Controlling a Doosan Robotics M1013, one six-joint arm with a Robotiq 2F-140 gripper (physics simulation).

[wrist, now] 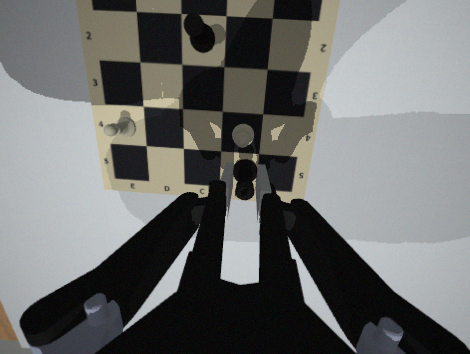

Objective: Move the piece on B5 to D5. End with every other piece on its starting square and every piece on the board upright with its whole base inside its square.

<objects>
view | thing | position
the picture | gripper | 244, 175
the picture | black piece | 245, 171
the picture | black piece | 202, 38
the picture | chessboard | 267, 71
</objects>
